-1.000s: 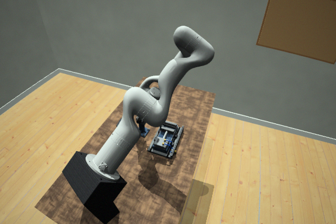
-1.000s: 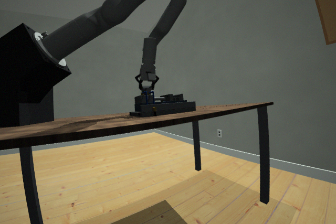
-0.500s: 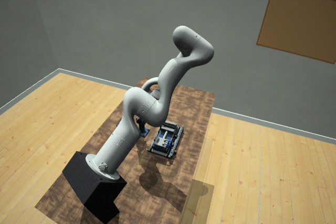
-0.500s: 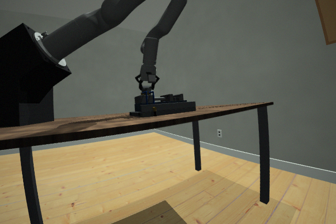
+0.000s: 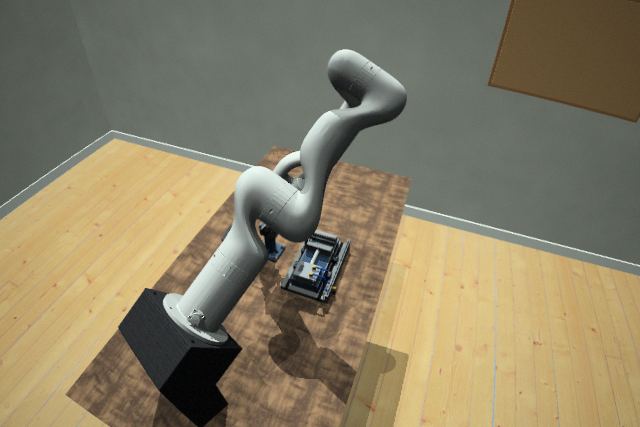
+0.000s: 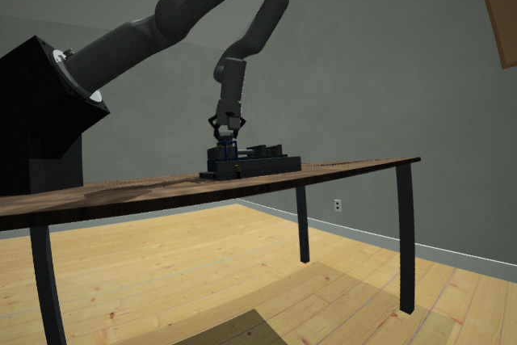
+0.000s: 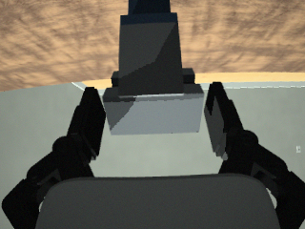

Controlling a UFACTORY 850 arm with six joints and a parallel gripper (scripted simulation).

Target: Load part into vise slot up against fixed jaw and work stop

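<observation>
Right now my hand is 10 mm above the part. Also, from my hand: cylinder rod 160 mm to the right, 120 mm behind, 90 mm below; work stop 160 mm to the right, 80 mm below, 20 mm behind; V-block post 110 mm below, 10 mm to the left, 10 mm ahead.
</observation>
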